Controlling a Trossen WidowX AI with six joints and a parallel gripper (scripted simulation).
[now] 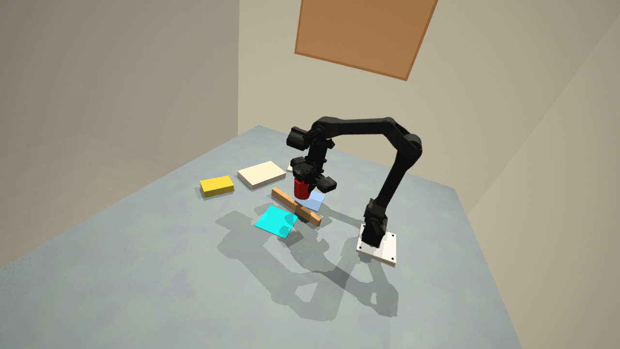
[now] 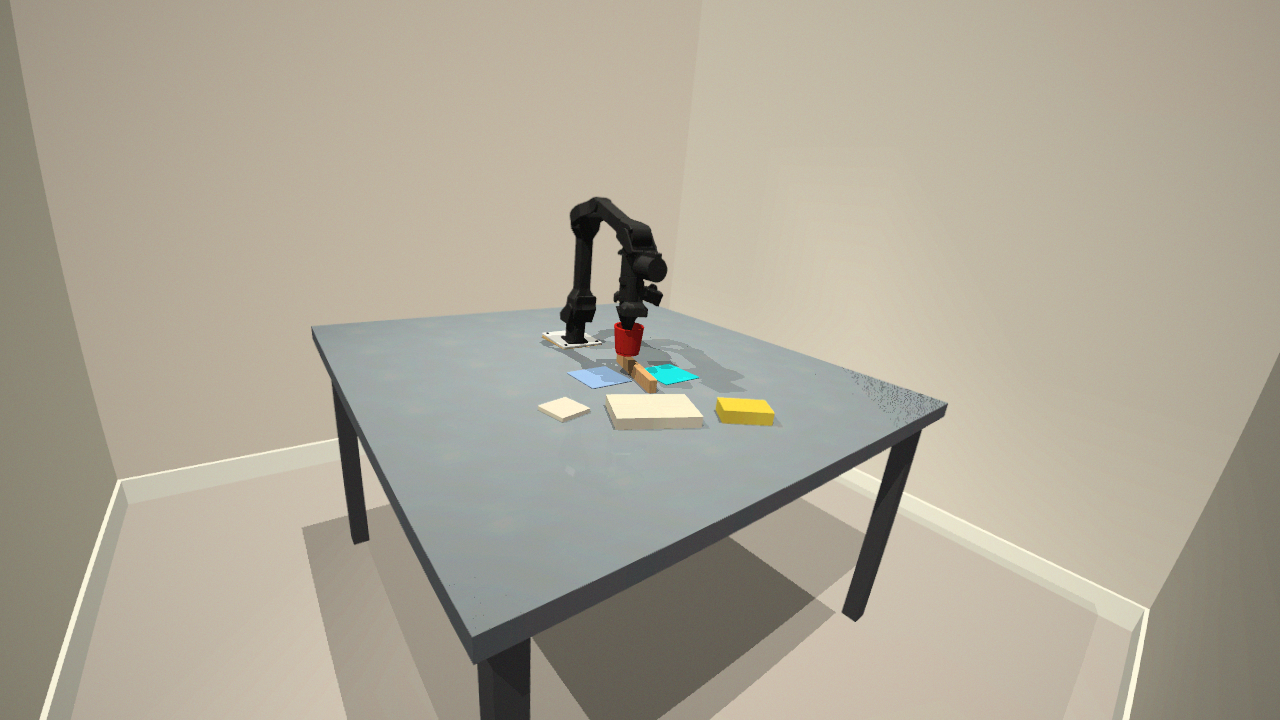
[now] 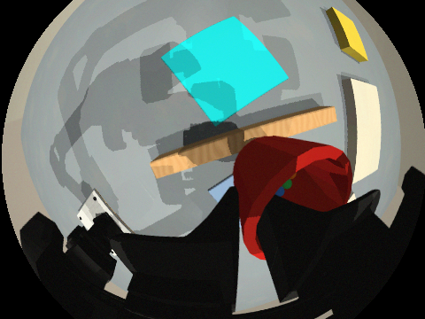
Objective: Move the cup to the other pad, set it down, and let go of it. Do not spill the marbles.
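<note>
My gripper tip is 100 mm to the right of the cyan pad, 100 mm above it and 50 mm short of it. From my gripper tip the other things lie so: orange wooden bar: 90 mm below, 40 mm ahead, 10 mm to the left; light blue pad: 100 mm below, 80 mm to the right, 20 mm ahead; red cup: 30 mm ahead, 10 mm to the right.
</note>
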